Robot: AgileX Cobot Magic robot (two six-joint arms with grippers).
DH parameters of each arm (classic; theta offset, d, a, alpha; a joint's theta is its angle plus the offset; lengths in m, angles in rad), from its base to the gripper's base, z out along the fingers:
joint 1: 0 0.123 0 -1.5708
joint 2: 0.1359 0 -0.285 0
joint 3: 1.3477 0 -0.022 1.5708
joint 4: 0 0.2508 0 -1.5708
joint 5: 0 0 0.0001 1.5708
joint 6: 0 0.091 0 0
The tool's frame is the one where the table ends.
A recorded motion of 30 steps. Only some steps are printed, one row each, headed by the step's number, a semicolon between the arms.
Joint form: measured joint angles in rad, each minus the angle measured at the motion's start. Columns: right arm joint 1, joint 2, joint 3, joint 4, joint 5, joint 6; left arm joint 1, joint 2, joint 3, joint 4, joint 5, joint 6.
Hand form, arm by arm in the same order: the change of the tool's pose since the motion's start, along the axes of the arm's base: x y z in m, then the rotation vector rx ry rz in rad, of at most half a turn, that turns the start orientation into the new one. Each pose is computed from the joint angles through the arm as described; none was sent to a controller.
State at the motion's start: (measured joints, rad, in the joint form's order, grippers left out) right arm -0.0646 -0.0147 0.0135 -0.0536 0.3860 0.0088; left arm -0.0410 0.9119 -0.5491 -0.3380 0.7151 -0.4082
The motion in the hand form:
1: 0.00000 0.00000 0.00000 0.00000 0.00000 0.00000; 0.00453 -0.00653 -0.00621 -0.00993 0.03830 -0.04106
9: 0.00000 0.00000 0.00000 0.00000 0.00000 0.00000; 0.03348 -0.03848 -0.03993 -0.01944 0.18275 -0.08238
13: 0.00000 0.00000 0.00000 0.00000 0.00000 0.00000; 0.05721 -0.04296 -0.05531 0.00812 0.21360 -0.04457
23: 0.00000 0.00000 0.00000 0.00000 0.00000 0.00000; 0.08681 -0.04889 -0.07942 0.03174 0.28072 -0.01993
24: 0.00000 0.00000 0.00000 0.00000 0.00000 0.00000; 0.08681 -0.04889 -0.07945 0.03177 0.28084 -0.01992
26: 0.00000 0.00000 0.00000 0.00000 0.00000 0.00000; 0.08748 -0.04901 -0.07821 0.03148 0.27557 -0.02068
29: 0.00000 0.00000 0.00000 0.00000 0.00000 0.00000; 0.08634 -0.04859 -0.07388 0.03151 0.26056 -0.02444
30: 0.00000 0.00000 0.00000 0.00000 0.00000 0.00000; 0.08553 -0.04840 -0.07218 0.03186 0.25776 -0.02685
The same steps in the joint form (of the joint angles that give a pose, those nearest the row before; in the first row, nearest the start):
1: 0.0000 0.0000 0.0000 0.0000 0.0000 0.0000; -0.0307 0.0430 -0.0004 -0.0250 0.0000 0.0219
9: 0.0000 0.0000 0.0000 0.0000 0.0000 0.0000; -0.1993 0.2835 -0.0205 -0.0163 -0.1097 -0.0898
13: 0.0000 0.0000 0.0000 0.0000 0.0000 0.0000; -0.2100 0.4170 -0.0630 0.0260 -0.1775 -0.1461
23: 0.0000 0.0000 0.0000 0.0000 0.0000 0.0000; -0.2099 0.5960 -0.1346 0.0403 -0.2191 -0.1695
24: 0.0000 0.0000 0.0000 0.0000 0.0000 0.0000; -0.2100 0.5961 -0.1346 0.0403 -0.2191 -0.1695
26: 0.0000 0.0000 0.0000 0.0000 0.0000 0.0000; -0.2099 0.5942 -0.1379 0.0414 -0.2190 -0.1695
29: 0.0000 0.0000 0.0000 0.0000 0.0000 0.0000; -0.2100 0.5765 -0.1379 0.0464 -0.2159 -0.1695
30: 0.0000 0.0000 0.0000 0.0000 0.0000 0.0000; -0.2099 0.5691 -0.1378 0.0485 -0.2109 -0.1694

